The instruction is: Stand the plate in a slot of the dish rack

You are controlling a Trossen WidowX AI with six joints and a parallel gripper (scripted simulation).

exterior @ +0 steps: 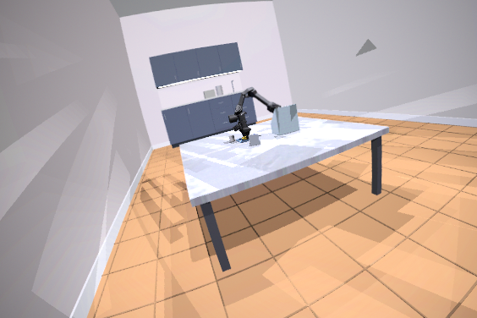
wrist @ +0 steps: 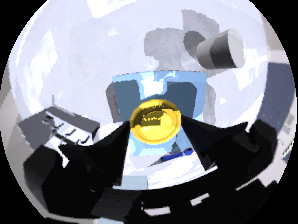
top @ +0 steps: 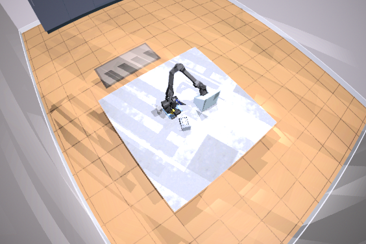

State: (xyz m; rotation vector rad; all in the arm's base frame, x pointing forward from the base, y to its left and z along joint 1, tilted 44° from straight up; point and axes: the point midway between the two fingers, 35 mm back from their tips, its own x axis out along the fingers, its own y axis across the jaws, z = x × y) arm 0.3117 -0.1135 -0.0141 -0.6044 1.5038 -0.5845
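Right now the blue mat is 20 mm to the right of my gripper tip, 10 mm below it and 10 mm behind it. From my gripper tip the other things lie so: white cup 100 mm ahead, 90 mm to the right, 20 mm above; yellow plate 10 mm above; dish rack 170 mm to the left, 20 mm behind, 10 mm above.
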